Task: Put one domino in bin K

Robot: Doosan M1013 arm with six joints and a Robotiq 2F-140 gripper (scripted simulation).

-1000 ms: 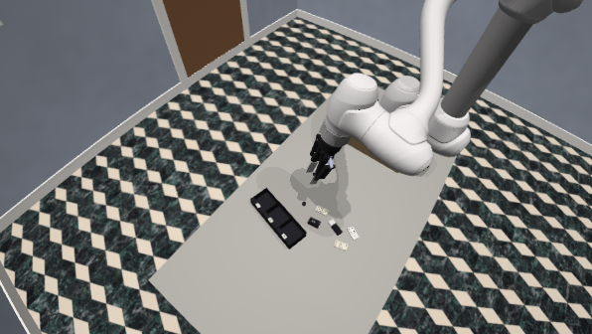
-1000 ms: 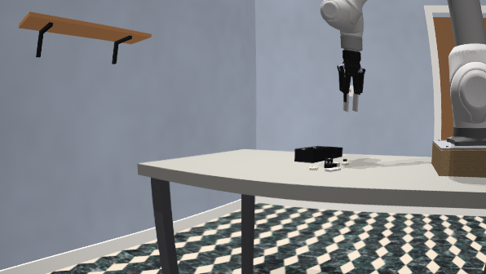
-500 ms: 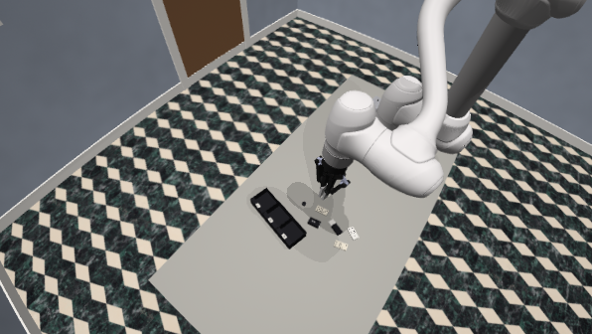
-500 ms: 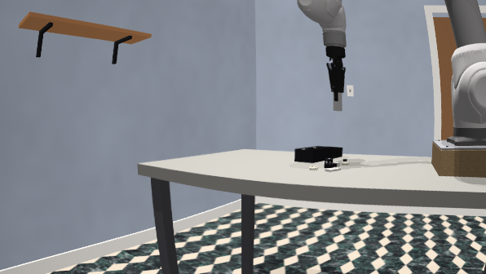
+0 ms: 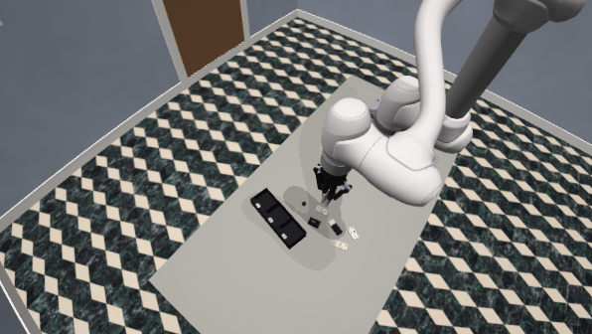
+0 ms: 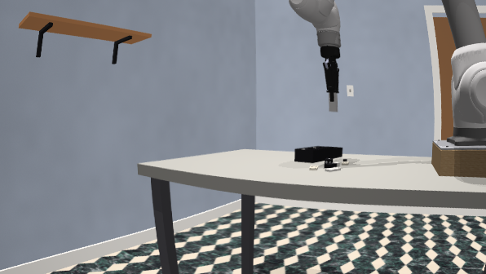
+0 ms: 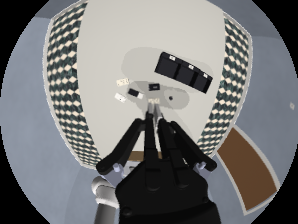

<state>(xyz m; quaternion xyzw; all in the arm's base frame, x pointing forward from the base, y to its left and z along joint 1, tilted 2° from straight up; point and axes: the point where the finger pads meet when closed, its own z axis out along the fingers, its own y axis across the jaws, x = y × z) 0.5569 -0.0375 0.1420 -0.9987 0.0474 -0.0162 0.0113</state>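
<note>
Right now my hand is 19 cm above the black bin, 15 cm to the left of it and 9 cm short of it. From my hand the other things lie so: black round piece (21 cm below, 10 cm to the right, 3 cm behind).
</note>
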